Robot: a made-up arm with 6 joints.
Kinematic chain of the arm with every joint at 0, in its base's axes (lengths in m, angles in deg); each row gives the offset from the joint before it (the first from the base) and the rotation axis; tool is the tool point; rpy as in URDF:
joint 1: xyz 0 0 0.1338 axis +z
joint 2: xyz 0 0 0 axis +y
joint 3: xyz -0.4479 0 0.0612 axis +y
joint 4: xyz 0.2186 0 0.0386 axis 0.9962 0 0.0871
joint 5: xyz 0 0 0 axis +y
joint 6: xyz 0.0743 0 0.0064 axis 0.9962 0 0.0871
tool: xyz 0 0 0 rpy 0 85 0
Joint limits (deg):
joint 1: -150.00..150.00
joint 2: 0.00..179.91
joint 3: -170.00..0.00
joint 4: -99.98..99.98
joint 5: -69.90..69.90
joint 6: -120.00..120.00
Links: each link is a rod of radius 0.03 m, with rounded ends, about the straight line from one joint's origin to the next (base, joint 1, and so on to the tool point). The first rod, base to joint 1, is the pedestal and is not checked.
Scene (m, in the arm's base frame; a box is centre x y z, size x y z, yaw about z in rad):
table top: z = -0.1
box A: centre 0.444 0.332 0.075 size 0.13 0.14 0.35 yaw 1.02
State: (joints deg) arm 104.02 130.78 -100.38 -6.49 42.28 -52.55
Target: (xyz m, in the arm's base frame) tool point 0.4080 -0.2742 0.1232
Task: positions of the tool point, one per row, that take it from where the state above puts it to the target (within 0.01 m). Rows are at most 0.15 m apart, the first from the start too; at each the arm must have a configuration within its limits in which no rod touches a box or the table.
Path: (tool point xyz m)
1: -0.0012 0.5719 0.3019
2: 0.1297 0.5531 0.3169
3: 0.2519 0.5045 0.3319
4: 0.3586 0.4293 0.3467
5: 0.4440 0.3320 0.3615
6: 0.5101 0.2134 0.3070
7: 0.5391 0.0815 0.2552
8: 0.5295 -0.0513 0.2069
9: 0.4837 -0.1732 0.1627
10: 0.4080 -0.2742 0.1232

